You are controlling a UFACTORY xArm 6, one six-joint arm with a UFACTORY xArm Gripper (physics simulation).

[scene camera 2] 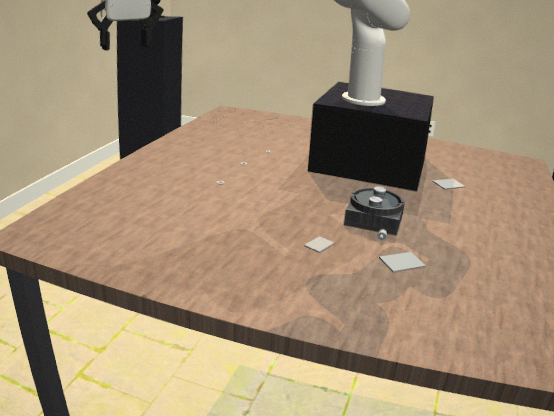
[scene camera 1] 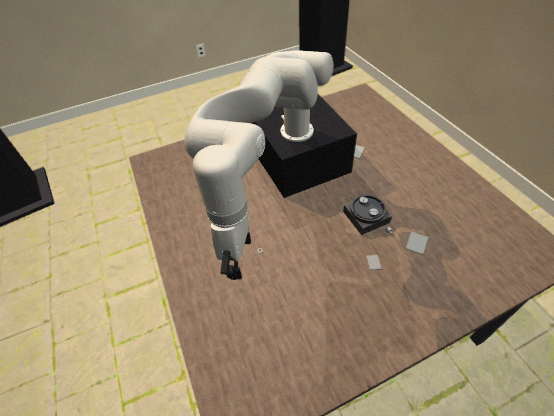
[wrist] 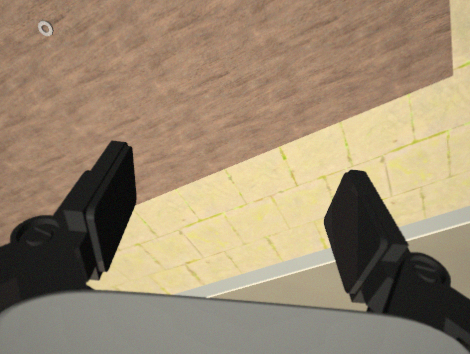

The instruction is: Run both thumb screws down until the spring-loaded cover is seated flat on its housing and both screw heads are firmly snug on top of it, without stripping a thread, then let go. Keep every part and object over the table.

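Pixels of known places: gripper, between the fingertips: point(scene camera 2: 125, 48) point(scene camera 1: 239, 259) point(wrist: 236, 184); arm's base, origin of its link: point(scene camera 2: 363, 100) point(scene camera 1: 296, 131).
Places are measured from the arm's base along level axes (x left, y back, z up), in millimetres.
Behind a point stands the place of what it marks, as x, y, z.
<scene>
The dark square housing point(scene camera 1: 367, 226) {13, -415, -166} point(scene camera 2: 371, 219) {54, -422, -176} stands on the table, right of the middle in both scene views. Its round cover point(scene camera 1: 368, 206) {68, -356, -151} point(scene camera 2: 391, 200) {97, -357, -151} sits inside a raised black ring. Two silver slotted screw heads show on it, one point(scene camera 1: 363, 200) {64, -332, -137} point(scene camera 2: 380, 190) {68, -337, -138} nearer the robot base and one point(scene camera 1: 374, 212) {58, -396, -139} point(scene camera 2: 375, 201) {58, -404, -139} farther from it. The heads stand above the cover in scene view 2; any gap beneath the cover or heads cannot be made out. My gripper point(scene camera 1: 234, 268) {-496, -498, 180} point(scene camera 2: 125, 46) {-496, -498, 180} point(wrist: 236, 184) {-496, -498, 180} is open and empty, high above the table's left part, far from the housing.
A small silver knob point(scene camera 1: 389, 229) {79, -461, -184} point(scene camera 2: 382, 234) {82, -464, -189} lies beside the housing. Flat grey plates point(scene camera 1: 417, 243) {126, -554, -201} point(scene camera 1: 373, 262) {-53, -525, -201} point(scene camera 2: 402, 261) {127, -553, -201} point(scene camera 2: 319, 244) {-50, -527, -201} point(scene camera 2: 448, 183) {278, -52, -201} lie around it. Small washers point(scene camera 2: 220, 182) {-342, -270, -202} point(scene camera 2: 243, 163) {-323, -97, -205} point(scene camera 2: 268, 151) {-274, 21, -203} point(wrist: 45, 28) {-343, -257, -203} lie at left. The black base block point(scene camera 1: 320, 172) {26, -123, -136} point(scene camera 2: 367, 145) {25, -123, -98} stands behind.
</scene>
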